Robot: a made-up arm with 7 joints. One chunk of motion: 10 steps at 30 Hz.
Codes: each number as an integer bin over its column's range. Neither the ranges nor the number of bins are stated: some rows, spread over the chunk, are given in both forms.
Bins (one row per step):
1: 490 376 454 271 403 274 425
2: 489 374 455 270 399 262 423
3: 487 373 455 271 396 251 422
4: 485 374 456 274 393 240 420
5: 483 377 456 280 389 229 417
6: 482 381 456 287 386 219 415
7: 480 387 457 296 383 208 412
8: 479 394 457 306 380 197 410
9: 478 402 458 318 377 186 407
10: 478 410 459 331 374 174 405
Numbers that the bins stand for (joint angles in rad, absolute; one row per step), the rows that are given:
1: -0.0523 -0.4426 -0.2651 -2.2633 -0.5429 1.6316 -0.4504
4: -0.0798 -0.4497 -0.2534 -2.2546 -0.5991 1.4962 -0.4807
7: -0.1074 -0.4032 -0.2476 -2.1907 -0.6554 1.3687 -0.5290
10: -0.1184 -0.3207 -0.2359 -2.0891 -0.7060 1.2332 -0.5714
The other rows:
2: -0.0578 -0.4497 -0.2592 -2.2662 -0.5654 1.5838 -0.4625
3: -0.0688 -0.4533 -0.2592 -2.2633 -0.5823 1.5400 -0.4686
5: -0.0908 -0.4390 -0.2534 -2.2372 -0.6216 1.4523 -0.4988
6: -0.0963 -0.4247 -0.2534 -2.2169 -0.6385 1.4125 -0.5109
8: -0.1129 -0.3781 -0.2476 -2.1617 -0.6723 1.3248 -0.5411
9: -0.1184 -0.3494 -0.2418 -2.1269 -0.6891 1.2810 -0.5593

